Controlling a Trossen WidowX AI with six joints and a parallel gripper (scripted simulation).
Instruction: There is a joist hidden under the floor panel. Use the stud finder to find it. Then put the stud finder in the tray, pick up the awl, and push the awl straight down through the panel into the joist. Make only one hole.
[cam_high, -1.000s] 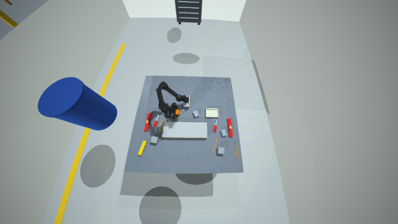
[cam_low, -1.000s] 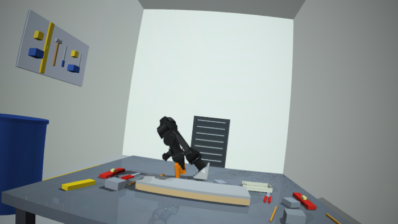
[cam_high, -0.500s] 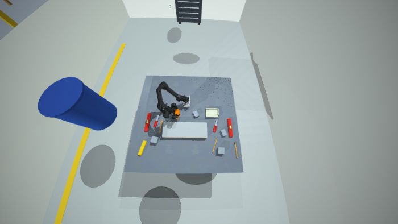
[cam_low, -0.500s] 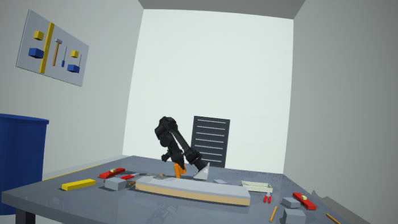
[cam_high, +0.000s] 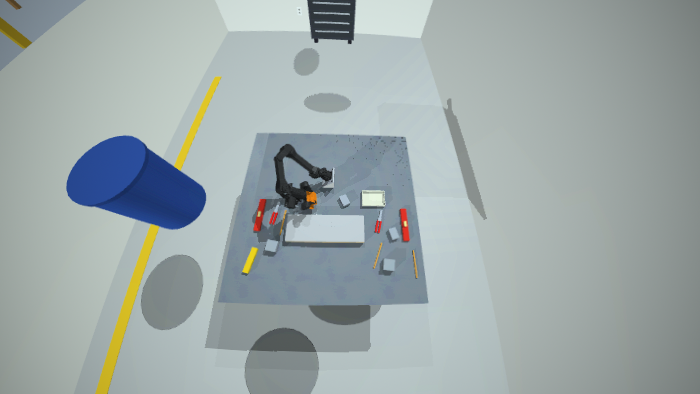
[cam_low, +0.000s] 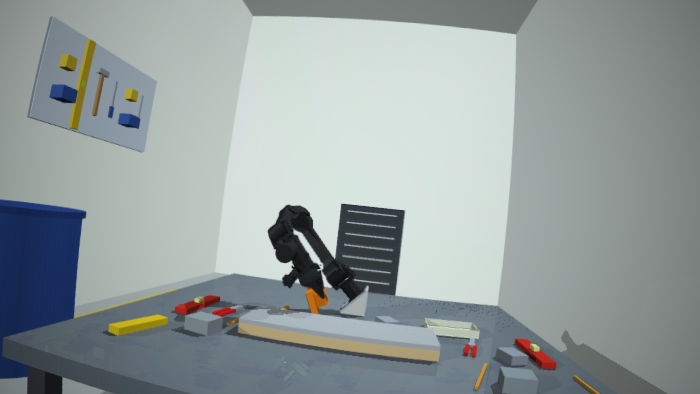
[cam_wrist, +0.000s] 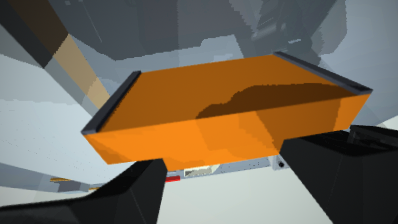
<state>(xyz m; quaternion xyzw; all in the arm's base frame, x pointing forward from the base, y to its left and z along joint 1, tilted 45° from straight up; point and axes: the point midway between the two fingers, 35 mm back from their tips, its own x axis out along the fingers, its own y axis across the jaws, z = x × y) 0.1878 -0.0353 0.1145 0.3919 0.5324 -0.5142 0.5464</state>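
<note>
Now: the orange stud finder 20 mm ahead of my gripper tip and 10 mm below it. Also, from my gripper tip: awl 30 mm ahead, 140 mm to the right, 70 mm below; tray 50 mm behind, 420 mm to the left, 60 mm below; yellow bar 430 mm ahead, 370 mm to the right, 70 mm below.
</note>
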